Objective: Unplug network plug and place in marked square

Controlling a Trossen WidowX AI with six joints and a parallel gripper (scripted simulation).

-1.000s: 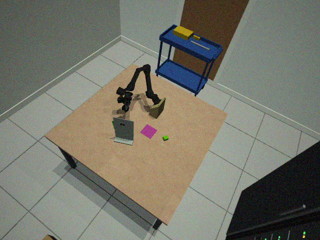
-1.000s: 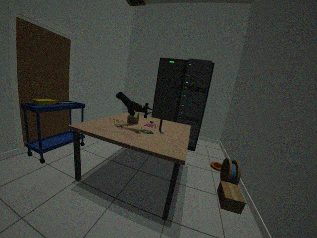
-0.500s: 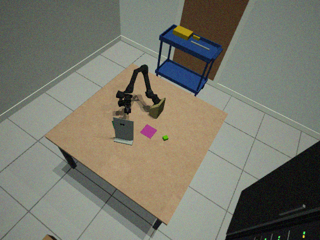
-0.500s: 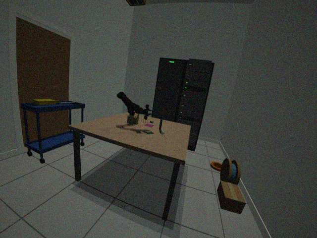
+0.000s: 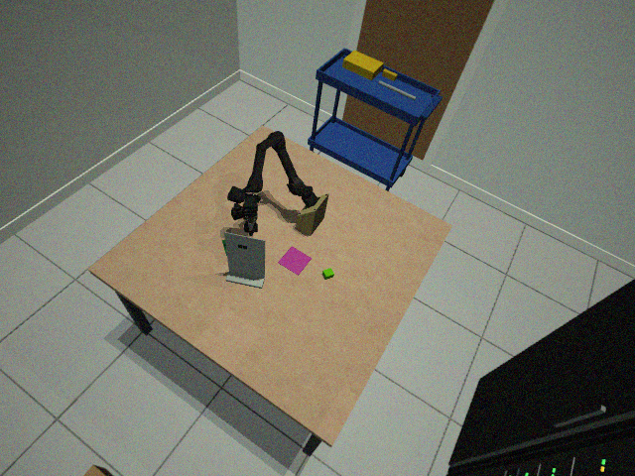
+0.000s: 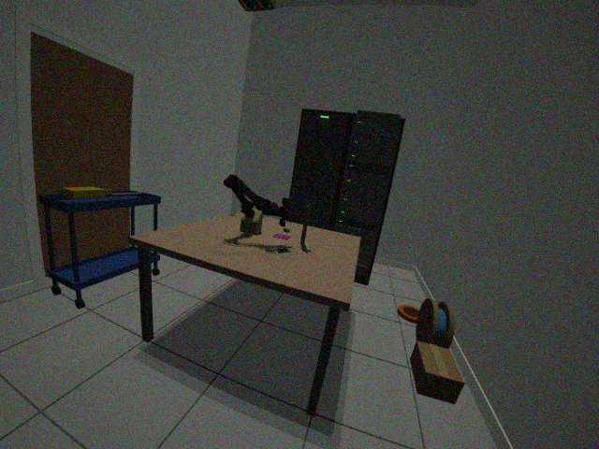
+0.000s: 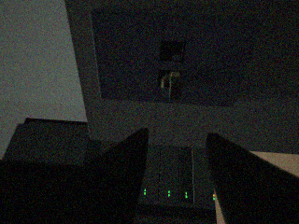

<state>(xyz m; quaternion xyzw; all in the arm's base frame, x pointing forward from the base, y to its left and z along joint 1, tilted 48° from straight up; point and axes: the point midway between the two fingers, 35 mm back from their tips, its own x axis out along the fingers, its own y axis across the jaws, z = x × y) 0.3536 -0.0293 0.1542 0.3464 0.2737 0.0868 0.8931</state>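
Now: gripper tip 6 cm short of the network plug and 2 cm to the right of it. From my gripper tip the other things lie so: magenta marked square: 23 cm below, 17 cm to the left, 12 cm behind; then upright panel: 9 cm below, 8 cm ahead, 2 cm to the left.
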